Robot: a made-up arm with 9 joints. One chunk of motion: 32 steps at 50 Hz.
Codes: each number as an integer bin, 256 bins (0 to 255) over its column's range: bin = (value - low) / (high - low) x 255, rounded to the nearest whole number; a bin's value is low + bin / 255 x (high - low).
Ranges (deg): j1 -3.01..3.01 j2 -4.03..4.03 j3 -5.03..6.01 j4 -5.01..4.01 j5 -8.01..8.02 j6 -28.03..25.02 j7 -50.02..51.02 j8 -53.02..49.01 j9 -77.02..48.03
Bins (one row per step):
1: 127 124 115 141 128 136 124 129 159
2: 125 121 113 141 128 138 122 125 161
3: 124 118 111 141 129 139 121 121 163
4: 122 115 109 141 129 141 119 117 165
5: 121 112 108 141 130 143 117 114 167
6: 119 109 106 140 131 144 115 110 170
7: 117 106 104 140 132 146 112 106 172
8: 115 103 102 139 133 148 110 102 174
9: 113 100 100 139 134 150 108 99 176
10: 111 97 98 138 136 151 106 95 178
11: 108 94 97 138 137 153 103 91 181
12: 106 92 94 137 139 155 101 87 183
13: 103 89 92 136 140 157 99 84 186
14: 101 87 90 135 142 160 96 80 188
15: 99 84 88 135 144 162 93 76 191
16: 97 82 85 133 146 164 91 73 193
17: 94 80 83 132 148 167 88 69 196
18: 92 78 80 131 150 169 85 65 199
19: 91 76 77 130 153 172 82 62 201
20: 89 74 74 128 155 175 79 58 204
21: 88 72 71 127 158 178 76 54 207
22: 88 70 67 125 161 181 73 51 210
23: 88 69 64 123 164 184 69 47 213
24: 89 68 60 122 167 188 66 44 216
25: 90 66 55 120 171 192 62 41 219
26: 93 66 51 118 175 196 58 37 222
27: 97 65 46 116 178 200 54 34 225
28: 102 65 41 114 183 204 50 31 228
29: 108 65 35 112 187 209 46 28 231
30: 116 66 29 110 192 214 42 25 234
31: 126 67 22 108 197 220 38 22 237
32: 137 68 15 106 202 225 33 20 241
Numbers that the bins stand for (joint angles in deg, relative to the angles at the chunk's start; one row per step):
1: -0.01 -0.11 -0.05 -0.02 0.04 0.26 -0.89 -1.40 0.95
2: -0.06 -0.21 -0.14 -0.02 0.04 0.68 -1.68 -3.01 1.93
3: -0.08 -0.30 -0.22 -0.02 0.10 0.89 -2.08 -4.61 2.91
4: -0.13 -0.40 -0.31 -0.02 0.10 1.30 -2.87 -6.21 3.89
5: -0.15 -0.49 -0.35 -0.02 0.16 1.72 -3.66 -7.41 4.88
6: -0.20 -0.58 -0.44 -0.06 0.23 1.93 -4.45 -9.01 6.35
7: -0.25 -0.68 -0.53 -0.06 0.29 2.34 -5.64 -10.61 7.33
8: -0.30 -0.77 -0.61 -0.09 0.35 2.76 -6.43 -12.21 8.31
9: -0.34 -0.87 -0.70 -0.09 0.41 3.18 -7.23 -13.41 9.29
10: -0.39 -0.96 -0.79 -0.13 0.54 3.38 -8.02 -15.01 10.27
11: -0.46 -1.06 -0.83 -0.13 0.60 3.80 -9.21 -16.61 11.74
12: -0.51 -1.12 -0.96 -0.16 0.73 4.22 -10.00 -18.21 12.72
13: -0.58 -1.22 -1.05 -0.20 0.79 4.63 -10.79 -19.41 14.19
14: -0.63 -1.28 -1.13 -0.23 0.92 5.26 -11.98 -21.01 15.17
15: -0.67 -1.37 -1.22 -0.23 1.04 5.67 -13.17 -22.61 16.64
16: -0.72 -1.44 -1.35 -0.31 1.17 6.09 -13.96 -23.81 17.63
17: -0.79 -1.50 -1.44 -0.34 1.29 6.71 -15.15 -25.41 19.10
18: -0.84 -1.56 -1.57 -0.38 1.42 7.13 -16.34 -27.01 20.57
19: -0.86 -1.63 -1.70 -0.41 1.61 7.75 -17.53 -28.21 21.55
20: -0.91 -1.69 -1.83 -0.48 1.73 8.38 -18.72 -29.81 23.02
21: -0.93 -1.75 -1.96 -0.52 1.92 9.00 -19.91 -31.41 24.49
22: -0.93 -1.82 -2.13 -0.59 2.11 9.63 -21.09 -32.61 25.96
23: -0.93 -1.85 -2.26 -0.66 2.30 10.25 -22.68 -34.21 27.43
24: -0.91 -1.88 -2.43 -0.69 2.49 11.08 -23.87 -35.41 28.90
25: -0.89 -1.94 -2.65 -0.77 2.74 11.91 -25.45 -36.62 30.38
26: -0.81 -1.94 -2.82 -0.84 2.99 12.75 -27.04 -38.22 31.85
27: -0.72 -1.98 -3.04 -0.91 3.18 13.58 -28.62 -39.42 33.32
28: -0.60 -1.98 -3.25 -0.98 3.49 14.41 -30.21 -40.62 34.79
29: -0.46 -1.98 -3.51 -1.05 3.75 15.45 -31.79 -41.82 36.26
30: -0.27 -1.94 -3.77 -1.12 4.06 16.49 -33.38 -43.02 37.73
31: -0.04 -1.91 -4.08 -1.19 4.37 17.74 -34.96 -44.22 39.20
32: 0.22 -1.88 -4.38 -1.26 4.69 18.78 -36.94 -45.02 41.16

